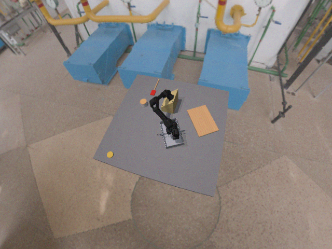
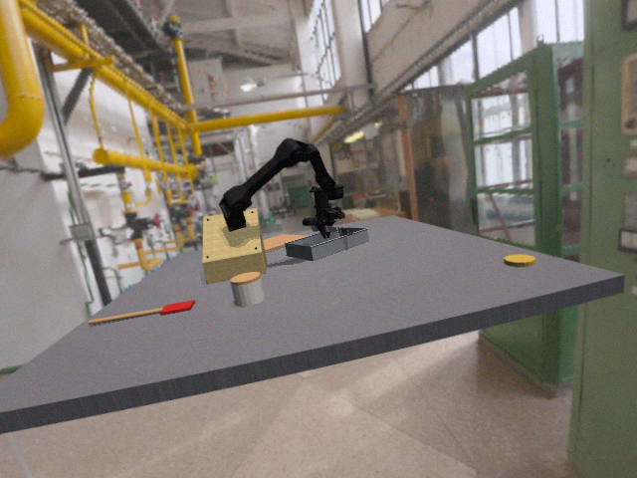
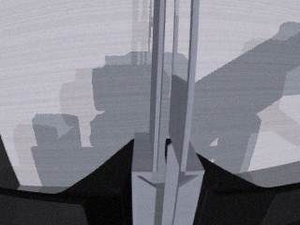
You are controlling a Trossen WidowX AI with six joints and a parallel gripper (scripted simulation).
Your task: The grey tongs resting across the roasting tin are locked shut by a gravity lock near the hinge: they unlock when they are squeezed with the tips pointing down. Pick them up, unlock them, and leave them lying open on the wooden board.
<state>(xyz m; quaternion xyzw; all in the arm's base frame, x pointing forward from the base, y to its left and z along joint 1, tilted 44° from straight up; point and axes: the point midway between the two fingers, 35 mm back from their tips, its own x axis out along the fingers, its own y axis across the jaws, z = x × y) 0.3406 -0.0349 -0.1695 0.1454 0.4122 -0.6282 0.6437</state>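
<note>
Now: gripper tip 40 mm to the left of the roasting tin, 10 mm past it and 10 mm above it. The rest, counted from my gripper tip: wooden board 280 mm to the left, 240 mm behind, 30 mm below.
</note>
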